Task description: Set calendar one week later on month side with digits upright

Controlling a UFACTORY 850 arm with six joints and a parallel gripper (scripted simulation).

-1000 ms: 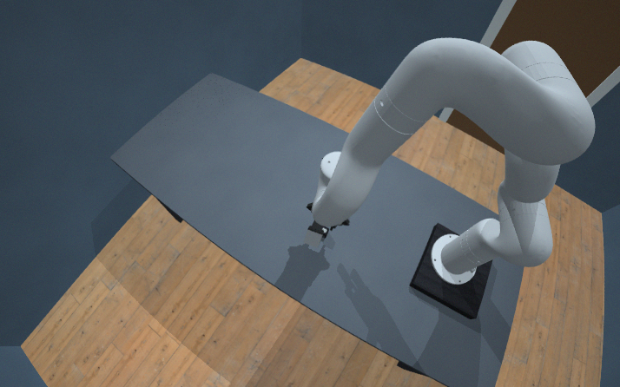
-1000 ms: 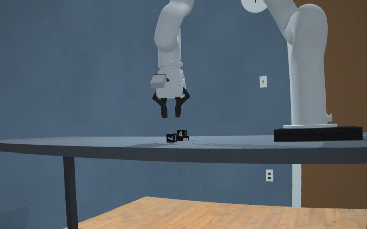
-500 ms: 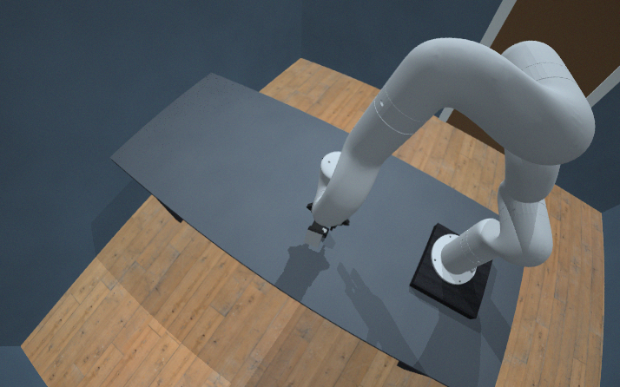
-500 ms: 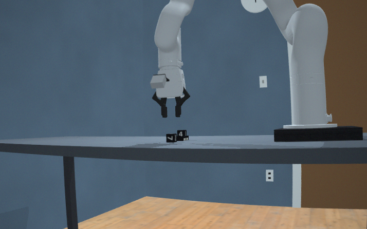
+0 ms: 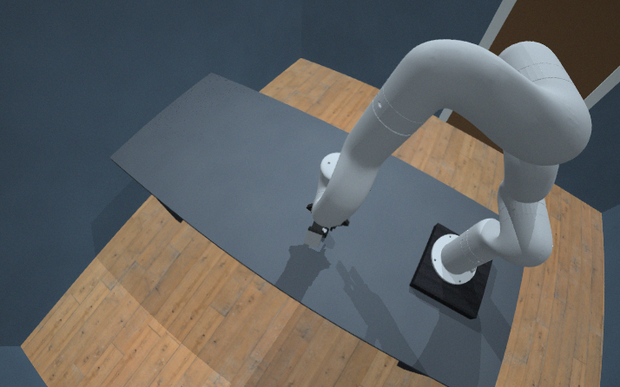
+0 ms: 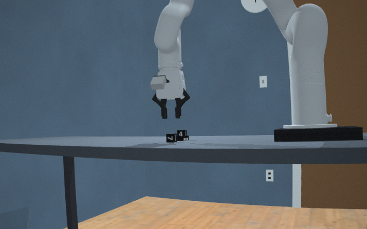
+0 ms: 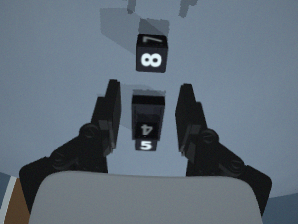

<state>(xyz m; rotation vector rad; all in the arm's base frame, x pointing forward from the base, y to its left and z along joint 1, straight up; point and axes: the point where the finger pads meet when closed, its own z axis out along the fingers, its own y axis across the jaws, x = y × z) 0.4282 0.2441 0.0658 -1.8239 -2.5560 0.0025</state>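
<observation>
Right now the calendar cube is 9 cm below my hand. From my hand the other things lie so: black tray: 4 cm ahead, 10 cm to the right, 9 cm below.
</observation>
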